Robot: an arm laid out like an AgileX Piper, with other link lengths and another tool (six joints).
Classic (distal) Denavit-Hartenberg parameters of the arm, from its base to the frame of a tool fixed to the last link. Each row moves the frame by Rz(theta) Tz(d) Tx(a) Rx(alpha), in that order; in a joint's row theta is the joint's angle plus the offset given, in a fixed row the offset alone. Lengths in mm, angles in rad.
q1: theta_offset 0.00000, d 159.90, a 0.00, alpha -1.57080
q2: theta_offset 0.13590, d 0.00, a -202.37, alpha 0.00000
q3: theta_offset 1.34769, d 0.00, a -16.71, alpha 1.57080
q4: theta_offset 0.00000, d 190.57, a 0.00, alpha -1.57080
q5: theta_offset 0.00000, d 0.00, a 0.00, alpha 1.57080
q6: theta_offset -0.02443, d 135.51, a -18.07, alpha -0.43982
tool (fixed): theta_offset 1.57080, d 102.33, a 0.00, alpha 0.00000
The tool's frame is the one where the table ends.
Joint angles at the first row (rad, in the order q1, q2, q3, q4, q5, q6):
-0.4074 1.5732 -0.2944 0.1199 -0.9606 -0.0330
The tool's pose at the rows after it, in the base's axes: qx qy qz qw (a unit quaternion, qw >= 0); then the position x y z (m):
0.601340 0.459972 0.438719 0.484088 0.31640 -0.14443 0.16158
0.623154 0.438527 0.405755 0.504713 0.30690 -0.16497 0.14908
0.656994 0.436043 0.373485 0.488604 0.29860 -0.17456 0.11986
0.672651 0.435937 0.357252 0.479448 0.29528 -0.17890 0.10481
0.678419 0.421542 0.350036 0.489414 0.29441 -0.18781 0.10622
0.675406 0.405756 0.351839 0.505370 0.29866 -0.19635 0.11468
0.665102 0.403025 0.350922 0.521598 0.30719 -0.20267 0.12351
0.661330 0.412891 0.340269 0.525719 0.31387 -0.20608 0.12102
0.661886 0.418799 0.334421 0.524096 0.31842 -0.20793 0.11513
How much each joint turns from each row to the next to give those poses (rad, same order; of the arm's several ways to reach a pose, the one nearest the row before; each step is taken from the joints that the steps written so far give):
0.0000 0.0701 0.0000 0.1226 -0.1408 -0.0044
-0.0001 0.0879 0.0000 0.0970 -0.0863 -0.0242
0.0001 0.0880 -0.0009 0.0556 -0.0083 -0.0138
-0.0001 0.0505 -0.0093 0.0248 -0.0012 -0.0072
0.0001 0.0124 -0.0229 0.0398 -0.0007 -0.0042
-0.0001 0.0063 -0.0395 0.0283 -0.0026 -0.0001
0.0000 0.0149 -0.0523 0.0125 -0.0056 -0.0221
0.0001 0.0344 -0.0421 0.0051 -0.0012 -0.0352
-0.0002 0.0364 -0.0297 0.0002 -0.0009 -0.0132

